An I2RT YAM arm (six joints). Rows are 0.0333 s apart.
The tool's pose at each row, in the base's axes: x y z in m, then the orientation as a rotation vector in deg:
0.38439, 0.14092, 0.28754, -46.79, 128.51, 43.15
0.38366, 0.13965, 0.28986, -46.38, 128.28, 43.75
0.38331, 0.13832, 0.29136, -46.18, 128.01, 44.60
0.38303, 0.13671, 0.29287, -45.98, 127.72, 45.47
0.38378, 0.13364, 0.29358, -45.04, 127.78, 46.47
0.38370, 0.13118, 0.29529, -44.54, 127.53, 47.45
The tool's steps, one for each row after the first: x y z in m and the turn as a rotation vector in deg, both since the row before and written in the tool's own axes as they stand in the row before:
-0.00076, 0.00037, -0.00261, -0.30, -0.39, 0.32
-0.00040, -0.00016, -0.00199, -0.55, -0.34, 0.26
-0.00037, -0.00036, -0.00216, -0.57, -0.35, 0.26
0.00003, -0.00225, -0.00233, -0.42, -0.38, 0.88
-0.00041, -0.00093, -0.00282, -0.55, -0.44, 0.49

